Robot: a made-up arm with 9 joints.
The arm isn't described. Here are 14 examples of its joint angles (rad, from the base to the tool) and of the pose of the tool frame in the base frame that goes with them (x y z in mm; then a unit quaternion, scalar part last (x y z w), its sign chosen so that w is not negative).
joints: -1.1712 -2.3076 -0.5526 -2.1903 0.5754 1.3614 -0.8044 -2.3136 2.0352
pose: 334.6 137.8 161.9 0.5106 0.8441 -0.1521 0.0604
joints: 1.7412 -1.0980 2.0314 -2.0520 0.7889 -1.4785 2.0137 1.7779 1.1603
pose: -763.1 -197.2 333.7 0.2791 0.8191 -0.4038 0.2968
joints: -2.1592 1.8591 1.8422 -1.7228 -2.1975 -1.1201 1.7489 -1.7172 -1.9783
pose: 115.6 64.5 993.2 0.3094 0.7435 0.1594 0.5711
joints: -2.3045 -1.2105 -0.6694 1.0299 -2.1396 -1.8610 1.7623 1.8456 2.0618
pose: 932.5 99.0 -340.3 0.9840 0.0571 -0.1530 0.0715
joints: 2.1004 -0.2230 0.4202 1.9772 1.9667 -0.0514 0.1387 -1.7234 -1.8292
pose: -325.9 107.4 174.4 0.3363 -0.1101 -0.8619 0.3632
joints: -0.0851 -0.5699 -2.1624 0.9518 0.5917 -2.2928 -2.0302 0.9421 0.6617
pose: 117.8 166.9 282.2 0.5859 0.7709 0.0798 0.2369
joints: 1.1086 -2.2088 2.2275 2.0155 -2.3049 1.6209 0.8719 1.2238 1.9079
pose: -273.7 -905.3 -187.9 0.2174 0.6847 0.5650 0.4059
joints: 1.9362 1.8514 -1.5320 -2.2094 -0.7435 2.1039 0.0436 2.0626 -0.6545
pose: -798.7 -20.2 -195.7 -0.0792 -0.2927 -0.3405 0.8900
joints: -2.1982 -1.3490 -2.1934 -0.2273 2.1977 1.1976 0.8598 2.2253 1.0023
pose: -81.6 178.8 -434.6 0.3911 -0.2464 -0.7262 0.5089
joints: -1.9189 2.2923 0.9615 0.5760 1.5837 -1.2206 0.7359 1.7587 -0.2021
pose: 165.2 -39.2 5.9 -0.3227 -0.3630 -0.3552 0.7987
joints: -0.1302 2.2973 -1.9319 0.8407 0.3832 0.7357 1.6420 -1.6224 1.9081
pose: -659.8 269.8 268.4 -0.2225 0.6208 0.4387 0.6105
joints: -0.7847 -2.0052 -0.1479 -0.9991 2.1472 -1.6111 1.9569 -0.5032 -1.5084
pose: 807.3 -77.6 -93.6 0.5587 -0.3774 0.7002 0.2350
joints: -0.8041 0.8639 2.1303 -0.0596 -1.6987 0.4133 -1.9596 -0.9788 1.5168
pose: -497.7 881.9 248.7 -0.0116 0.8333 0.2295 0.5029
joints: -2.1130 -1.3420 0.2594 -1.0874 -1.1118 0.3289 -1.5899 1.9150 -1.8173
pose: 1069.7 -404.1 -1037.2 0.1025 -0.1546 0.6333 0.7513
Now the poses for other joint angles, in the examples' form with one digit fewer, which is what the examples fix.
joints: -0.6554 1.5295 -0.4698 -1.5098 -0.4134 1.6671 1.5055 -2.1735 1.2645
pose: 236 228 430 0.210 -0.248 0.926 0.193
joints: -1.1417 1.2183 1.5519 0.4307 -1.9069 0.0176 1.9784 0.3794 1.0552
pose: 116 910 1233 -0.873 -0.359 -0.265 0.199
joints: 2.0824 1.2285 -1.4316 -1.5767 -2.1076 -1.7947 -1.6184 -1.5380 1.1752
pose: -607 311 47 0.125 0.367 0.019 0.922
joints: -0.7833 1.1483 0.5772 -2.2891 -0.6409 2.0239 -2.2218 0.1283 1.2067
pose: -176 -28 772 -0.437 0.483 -0.601 0.464
